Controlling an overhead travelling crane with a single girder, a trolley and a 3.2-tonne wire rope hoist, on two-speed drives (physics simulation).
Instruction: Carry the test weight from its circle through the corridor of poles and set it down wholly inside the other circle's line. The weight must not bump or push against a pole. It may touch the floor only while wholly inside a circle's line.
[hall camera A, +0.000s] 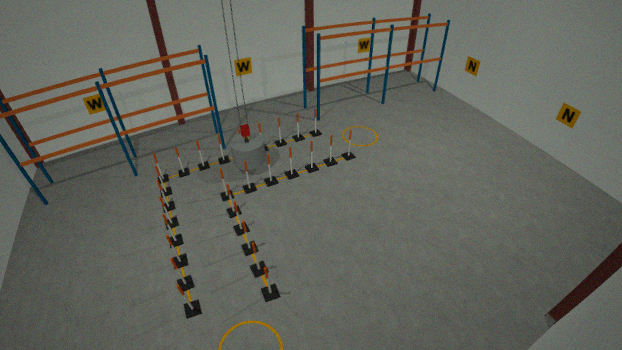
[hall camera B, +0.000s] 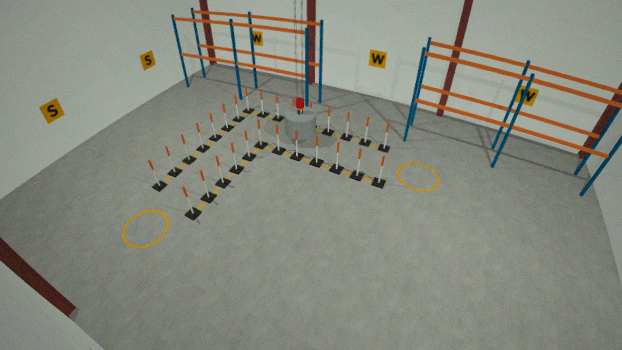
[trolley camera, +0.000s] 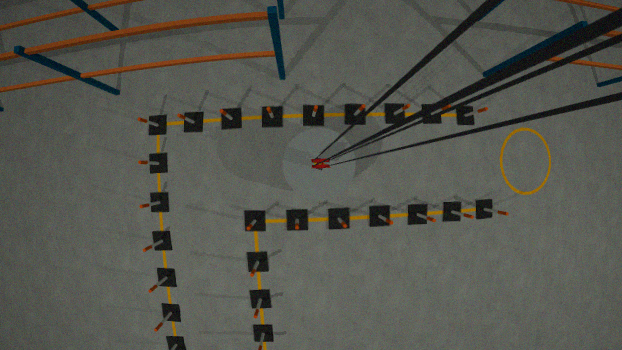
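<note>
The grey cylindrical test weight hangs upright, clear of the floor, in the far leg of the corridor. My red hook block is directly above it, attached to its top. In the trolley view it hangs between the far pole row and the near pole row, with a narrower gap to the far row. No contact with a pole shows. One yellow circle lies beyond the north end of this leg; the other circle lies beyond the other leg's end.
A left rack and a right rack stand by the west wall, behind the far pole row. The corridor bends at its south-west corner. Hoist ropes cross the upper right of the trolley view.
</note>
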